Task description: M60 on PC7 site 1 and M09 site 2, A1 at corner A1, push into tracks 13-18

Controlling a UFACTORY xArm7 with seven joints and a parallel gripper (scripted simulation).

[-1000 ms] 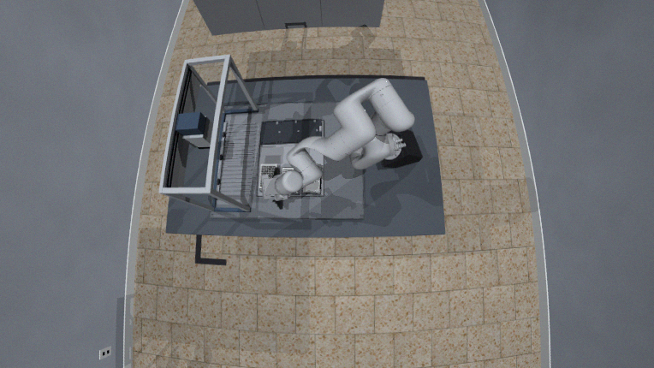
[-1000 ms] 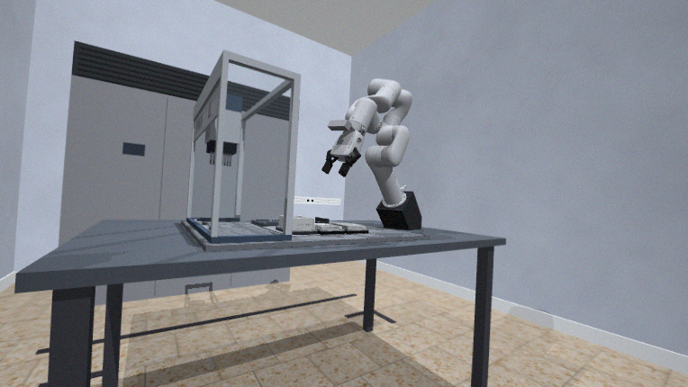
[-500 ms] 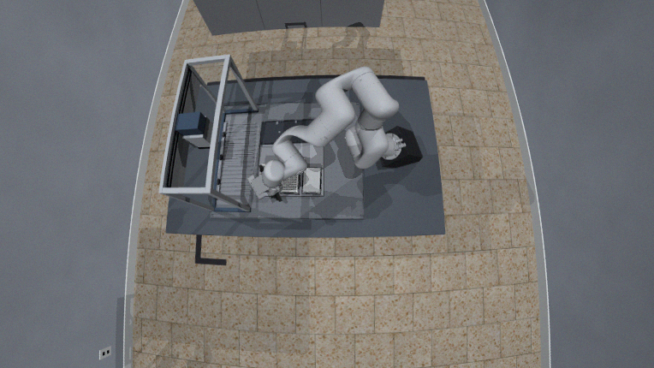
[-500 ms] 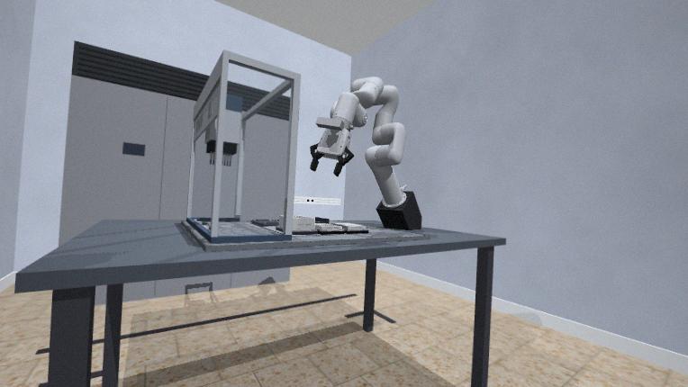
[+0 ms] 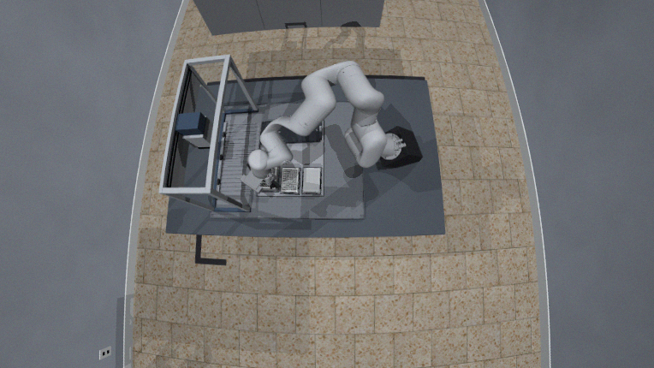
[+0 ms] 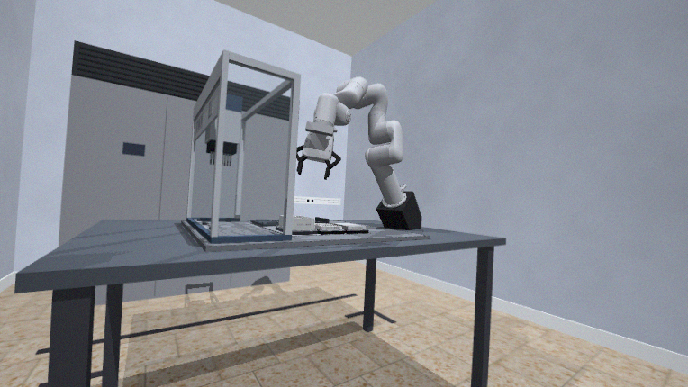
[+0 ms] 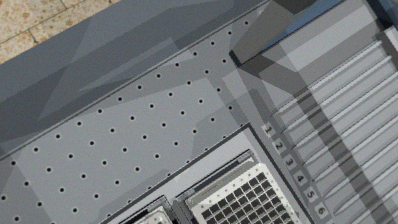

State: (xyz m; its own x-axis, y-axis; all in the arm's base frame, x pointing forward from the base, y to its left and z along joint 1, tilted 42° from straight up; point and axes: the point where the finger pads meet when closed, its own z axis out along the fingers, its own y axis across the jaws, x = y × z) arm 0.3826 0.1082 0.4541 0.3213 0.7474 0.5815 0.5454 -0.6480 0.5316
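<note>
Now: the nest S3 200 mm below my hand, 60 mm to the right of it and 30 mm ahead of it. Also, from my hand: nest S1: 200 mm below, 190 mm behind, 50 mm to the right; then 96-well plate M06: 190 mm below, 80 mm behind, 50 mm to the right; then frame post: 120 mm ahead, 110 mm to the left, 40 mm above.
</note>
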